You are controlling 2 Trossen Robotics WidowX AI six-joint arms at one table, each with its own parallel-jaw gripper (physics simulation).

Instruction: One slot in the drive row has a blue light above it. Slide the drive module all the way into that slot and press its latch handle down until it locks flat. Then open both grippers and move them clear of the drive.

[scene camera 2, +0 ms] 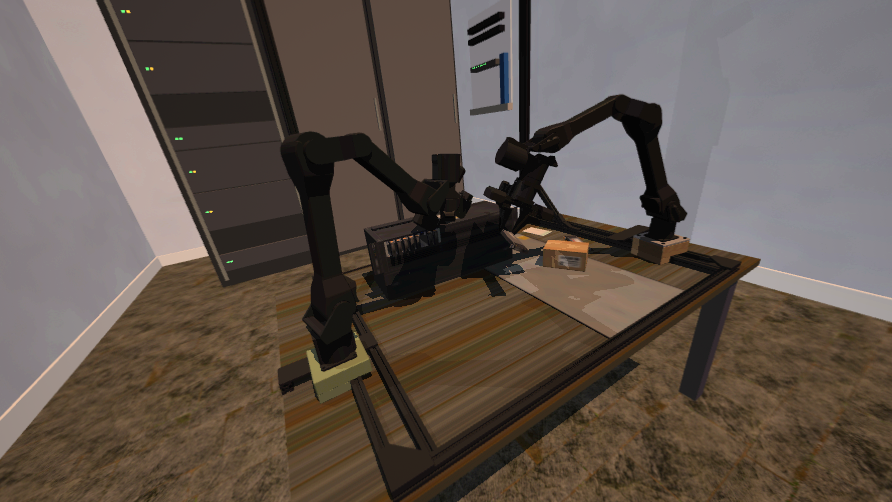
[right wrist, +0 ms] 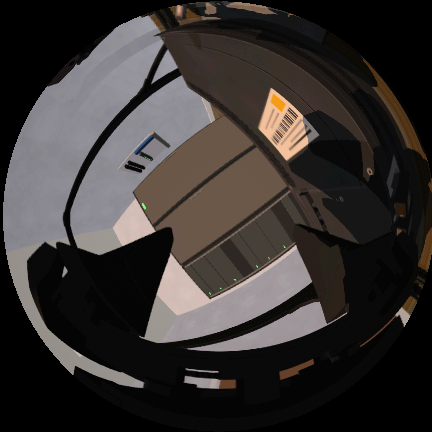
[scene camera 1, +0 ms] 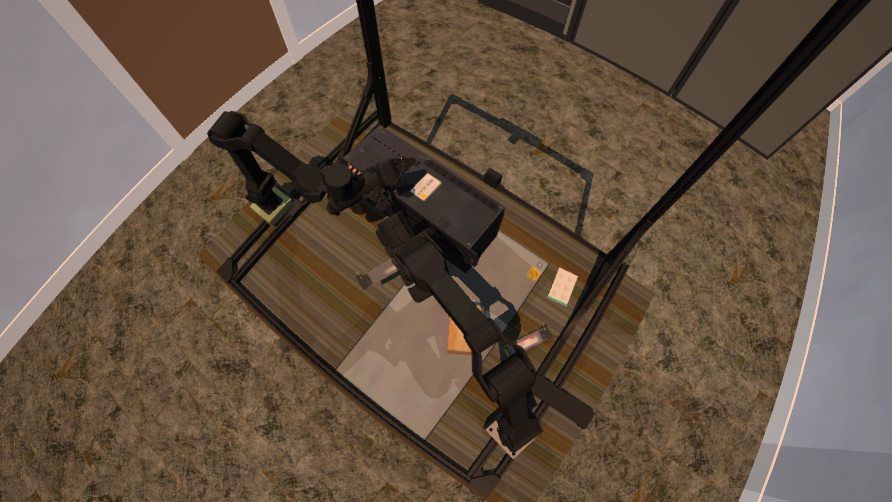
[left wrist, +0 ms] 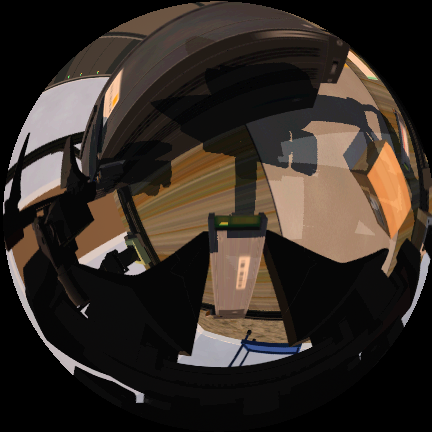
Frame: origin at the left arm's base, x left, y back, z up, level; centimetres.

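Seen in the pictures: left gripper, fingertip midpoint: [scene camera 2: 505, 233] [left wrist: 235, 236]; right gripper, fingertip midpoint: [right wrist: 235, 232] [scene camera 1: 409, 162]; left arm's base, link origin: [scene camera 2: 660, 236] [scene camera 1: 514, 430]; right arm's base, link origin: [scene camera 2: 336, 354] [scene camera 1: 269, 202] [left wrist: 133, 252].
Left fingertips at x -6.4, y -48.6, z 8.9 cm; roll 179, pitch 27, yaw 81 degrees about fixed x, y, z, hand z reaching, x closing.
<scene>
Pixels of each thing's top centre, then the offset from my left fingertips to it. "pt": a spot on its surface instead. Level surfaces: height alone.
- grey drive module, top centre: [left wrist: 219, 295] [scene camera 1: 381, 266] [scene camera 2: 510, 234] dz +1.5, dx +4.9, dy -1.3 cm
- black chassis, top centre: [right wrist: 299, 156] [left wrist: 102, 107] [scene camera 1: 419, 179] [scene camera 2: 438, 218] dz +2.6, dx -17.0, dy -13.6 cm
- chassis's drive row, surface spot: [scene camera 2: 405, 248] pt dz -0.6, dx -5.8, dy -26.6 cm
- orange box, top centre: [left wrist: 394, 192] [scene camera 1: 464, 327] [scene camera 2: 566, 245] dz -8.8, dx -1.8, dy +21.3 cm
- grey mat, surface height: dz -14.8 cm
- module-like part, surface spot: [scene camera 1: 532, 337] pt dz -14.1, dx -14.4, dy +35.0 cm
- white card, top centre: [scene camera 1: 562, 286] [scene camera 2: 536, 231] dz -14.9, dx -31.6, dy +30.9 cm
A grey drive module [scene camera 1: 378, 274] [scene camera 2: 515, 241] [left wrist: 234, 275] with a pale label and a green-windowed end is between the fingers of my left gripper [left wrist: 235, 236], which is shut on it. They are above the table, beside the long side of the black chassis [scene camera 1: 471, 215] [scene camera 2: 399, 274] [left wrist: 180, 85] [right wrist: 215, 60]. The chassis's drive row [scene camera 2: 405, 248] shows at its left end in scene camera 2, partly behind my right arm. I cannot make out a blue light. My right gripper [right wrist: 235, 232] is open and empty, close over the chassis top.
An orange box [scene camera 1: 459, 337] [scene camera 2: 565, 255] [left wrist: 392, 185] stands on the grey mat [scene camera 1: 374, 359] [scene camera 2: 636, 293] [left wrist: 325, 215]. Another module-like part [scene camera 1: 532, 337] with a red label lies near the left arm's base. A white card [scene camera 1: 563, 285] [scene camera 2: 536, 231] lies by the mat. Black rails edge the table.
</scene>
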